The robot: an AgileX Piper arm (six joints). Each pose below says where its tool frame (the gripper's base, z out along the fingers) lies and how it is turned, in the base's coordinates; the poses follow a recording.
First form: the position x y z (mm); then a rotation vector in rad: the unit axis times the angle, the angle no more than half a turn.
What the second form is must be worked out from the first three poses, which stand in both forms.
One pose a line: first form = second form
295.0, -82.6, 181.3, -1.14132, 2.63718, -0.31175 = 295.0, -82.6, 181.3, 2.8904, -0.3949, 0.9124, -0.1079
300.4, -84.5, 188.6, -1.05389, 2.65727, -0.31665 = 300.4, -84.5, 188.6, 2.8761, -0.3664, 0.9239, -0.1101
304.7, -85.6, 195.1, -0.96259, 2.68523, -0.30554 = 304.7, -85.6, 195.1, 2.8689, -0.3355, 0.9360, -0.1065
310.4, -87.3, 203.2, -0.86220, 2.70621, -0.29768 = 310.4, -87.3, 203.2, 2.8558, -0.3019, 0.9476, -0.1042
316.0, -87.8, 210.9, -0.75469, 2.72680, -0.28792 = 316.0, -87.8, 210.9, 2.8439, -0.2654, 0.9588, -0.1012
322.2, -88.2, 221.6, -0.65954, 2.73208, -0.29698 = 322.2, -88.2, 221.6, 2.8262, -0.2334, 0.9667, -0.1051
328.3, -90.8, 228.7, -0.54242, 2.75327, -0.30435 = 328.3, -90.8, 228.7, 2.8226, -0.1922, 0.9754, -0.1078
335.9, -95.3, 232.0, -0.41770, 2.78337, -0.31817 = 335.9, -95.3, 232.0, 2.8325, -0.1475, 0.9827, -0.1123
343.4, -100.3, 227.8, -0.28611, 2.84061, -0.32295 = 343.4, -100.3, 227.8, 2.8732, -0.0996, 0.9887, -0.1124
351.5, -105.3, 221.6, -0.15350, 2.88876, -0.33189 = 351.5, -105.3, 221.6, 2.9118, -0.0527, 0.9921, -0.1140
